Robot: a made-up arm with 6 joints.
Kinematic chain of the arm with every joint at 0, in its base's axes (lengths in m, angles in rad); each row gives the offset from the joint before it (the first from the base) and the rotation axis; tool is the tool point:
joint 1: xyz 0 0 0.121 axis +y
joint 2: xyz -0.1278 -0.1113 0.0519 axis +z
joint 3: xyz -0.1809 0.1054 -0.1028 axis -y
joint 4: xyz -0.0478 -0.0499 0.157 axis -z
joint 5: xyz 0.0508 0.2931 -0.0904 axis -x
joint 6: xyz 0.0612 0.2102 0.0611 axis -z
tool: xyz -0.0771 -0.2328 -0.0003
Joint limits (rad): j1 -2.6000..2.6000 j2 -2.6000..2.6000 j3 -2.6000..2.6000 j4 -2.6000..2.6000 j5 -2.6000..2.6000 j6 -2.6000..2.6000
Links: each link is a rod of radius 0.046 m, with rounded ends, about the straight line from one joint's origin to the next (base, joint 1, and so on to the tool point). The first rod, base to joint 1, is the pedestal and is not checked.
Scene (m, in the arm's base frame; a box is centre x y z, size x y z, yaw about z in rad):
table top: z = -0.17
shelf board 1: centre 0.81 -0.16 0.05 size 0.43 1 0.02 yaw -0.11
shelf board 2: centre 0.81 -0.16 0.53 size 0.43 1 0.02 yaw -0.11
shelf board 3: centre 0.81 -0.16 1.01 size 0.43 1 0.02 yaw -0.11
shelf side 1: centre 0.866 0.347 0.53 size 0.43 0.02 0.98 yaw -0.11
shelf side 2: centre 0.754 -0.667 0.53 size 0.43 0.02 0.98 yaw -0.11
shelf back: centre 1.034 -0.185 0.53 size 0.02 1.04 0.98 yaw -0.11
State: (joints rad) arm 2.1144 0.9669 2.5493 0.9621 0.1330 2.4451
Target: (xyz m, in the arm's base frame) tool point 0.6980 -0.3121 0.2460
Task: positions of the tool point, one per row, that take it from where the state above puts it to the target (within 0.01 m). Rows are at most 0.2 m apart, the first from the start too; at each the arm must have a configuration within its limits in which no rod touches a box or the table.
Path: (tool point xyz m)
1: 0.5430 -0.4184 0.7852
2: 0.4316 -0.3963 0.7805
3: 0.4765 -0.4038 0.6301
4: 0.4779 -0.3819 0.4791
5: 0.4388 -0.3361 0.3461
6: 0.3682 -0.2756 0.2460
7: 0.4770 -0.3026 0.2360
8: 0.5886 -0.3161 0.2368
9: 0.6980 -0.3121 0.2460

